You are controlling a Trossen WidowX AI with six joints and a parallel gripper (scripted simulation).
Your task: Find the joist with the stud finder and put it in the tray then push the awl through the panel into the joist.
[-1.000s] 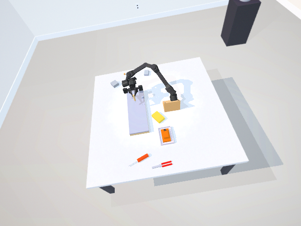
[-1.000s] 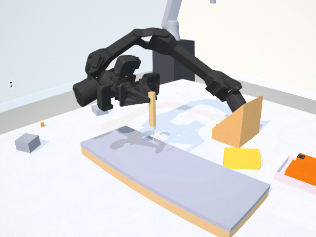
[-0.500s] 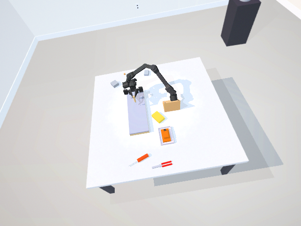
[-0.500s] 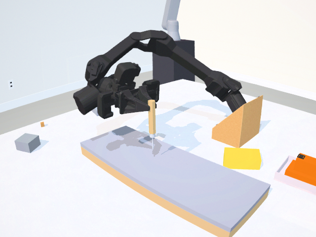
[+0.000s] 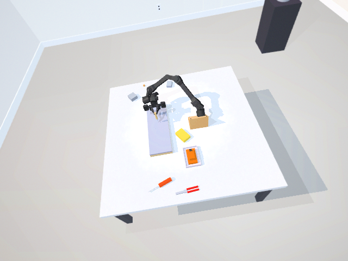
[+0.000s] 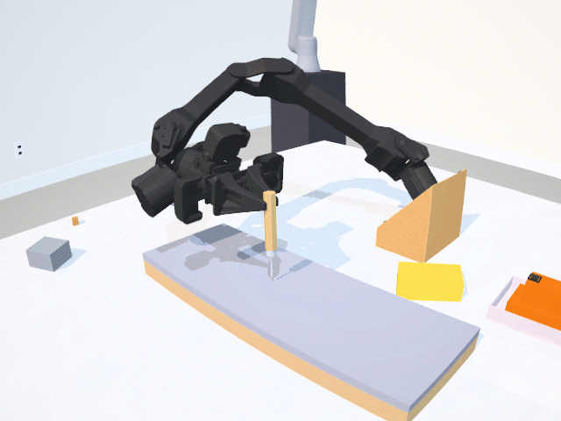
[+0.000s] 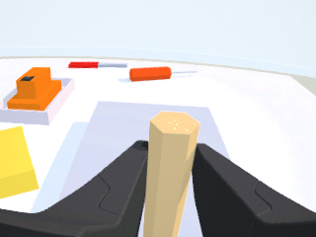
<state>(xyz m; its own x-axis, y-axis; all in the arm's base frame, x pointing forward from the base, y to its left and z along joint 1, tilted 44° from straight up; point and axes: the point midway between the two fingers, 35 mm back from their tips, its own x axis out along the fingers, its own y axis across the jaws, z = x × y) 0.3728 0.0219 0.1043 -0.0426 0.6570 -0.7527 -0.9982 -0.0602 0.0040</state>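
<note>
My gripper tip is 6 cm above the awl. From my gripper tip the other things lie so: orange stud finder 25 cm behind, 33 cm to the left, 11 cm below; then yellow block 20 cm behind, 15 cm to the left, 14 cm below; then pale pink tray 25 cm behind, 35 cm to the left, 14 cm below.
</note>
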